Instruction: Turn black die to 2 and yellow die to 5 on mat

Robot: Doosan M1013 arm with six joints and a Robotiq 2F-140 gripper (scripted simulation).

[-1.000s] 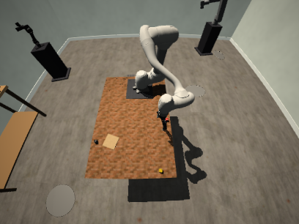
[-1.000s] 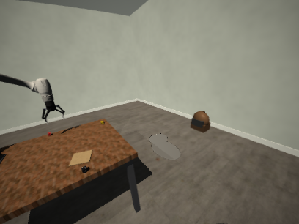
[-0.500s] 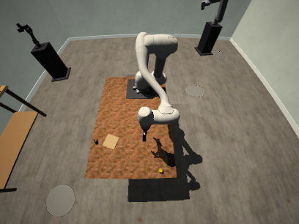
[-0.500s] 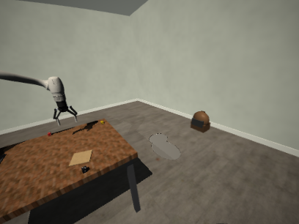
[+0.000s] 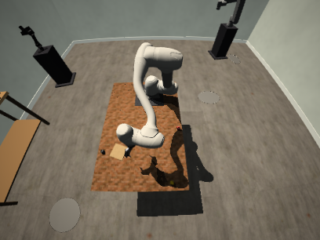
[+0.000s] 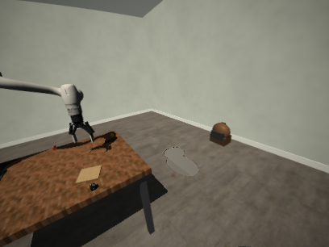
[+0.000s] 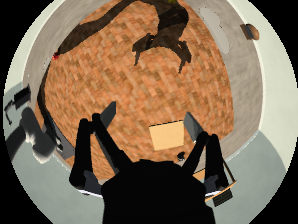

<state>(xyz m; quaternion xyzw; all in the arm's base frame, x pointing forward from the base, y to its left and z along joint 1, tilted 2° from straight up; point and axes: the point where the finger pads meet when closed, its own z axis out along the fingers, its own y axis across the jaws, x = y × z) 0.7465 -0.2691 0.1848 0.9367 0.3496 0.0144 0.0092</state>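
The black die is 360 mm to the right of my hand, 150 mm below it and 90 mm behind it. Also, from my hand: yellow die 320 mm ahead, 270 mm to the left, 150 mm below; then tan mat 200 mm to the right, 170 mm below, 60 mm behind; then red die 470 mm to the left, 200 mm behind, 150 mm below.
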